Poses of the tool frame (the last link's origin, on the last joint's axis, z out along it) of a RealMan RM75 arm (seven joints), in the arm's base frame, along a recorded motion.
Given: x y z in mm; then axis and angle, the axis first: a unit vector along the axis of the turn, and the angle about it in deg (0 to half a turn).
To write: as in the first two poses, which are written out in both.
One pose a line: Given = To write
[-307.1, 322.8, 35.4, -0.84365, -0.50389, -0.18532, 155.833] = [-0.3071, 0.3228, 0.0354, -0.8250, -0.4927, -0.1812, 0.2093]
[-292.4, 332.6, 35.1, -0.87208, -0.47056, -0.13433, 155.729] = [-0.2924, 0.3326, 0.0351, -0.8526, -0.4600, -0.1313, 0.2102]
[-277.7, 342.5, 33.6, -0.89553, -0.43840, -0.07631, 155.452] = [-0.2777, 0.3425, 0.0336, -0.8751, -0.4284, -0.0746, 0.2126]
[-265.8, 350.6, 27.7, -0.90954, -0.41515, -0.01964, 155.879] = [-0.2658, 0.3506, 0.0277, -0.8895, -0.4060, -0.0192, 0.2089]
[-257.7, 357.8, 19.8, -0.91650, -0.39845, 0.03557, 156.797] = [-0.2577, 0.3578, 0.0198, -0.8978, -0.3903, 0.0348, 0.2011]
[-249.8, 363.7, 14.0, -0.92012, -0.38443, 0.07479, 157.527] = [-0.2498, 0.3637, 0.0140, -0.9025, -0.3771, 0.0734, 0.1949]
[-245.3, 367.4, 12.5, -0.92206, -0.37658, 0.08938, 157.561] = [-0.2453, 0.3674, 0.0125, -0.9044, -0.3694, 0.0877, 0.1946]
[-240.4, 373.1, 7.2, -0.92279, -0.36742, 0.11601, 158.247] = [-0.2404, 0.3731, 0.0072, -0.9062, -0.3608, 0.1139, 0.1887]
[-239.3, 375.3, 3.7, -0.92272, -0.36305, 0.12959, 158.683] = [-0.2393, 0.3753, 0.0037, -0.9068, -0.3568, 0.1274, 0.1850]
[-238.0, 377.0, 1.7, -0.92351, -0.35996, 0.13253, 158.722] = [-0.2380, 0.3770, 0.0017, -0.9076, -0.3538, 0.1303, 0.1846]
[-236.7, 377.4, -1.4, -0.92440, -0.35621, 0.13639, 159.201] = [-0.2367, 0.3774, -0.0014, -0.9092, -0.3504, 0.1341, 0.1805]
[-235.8, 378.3, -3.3, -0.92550, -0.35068, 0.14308, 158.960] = [-0.2358, 0.3783, -0.0033, -0.9099, -0.3448, 0.1407, 0.1826]
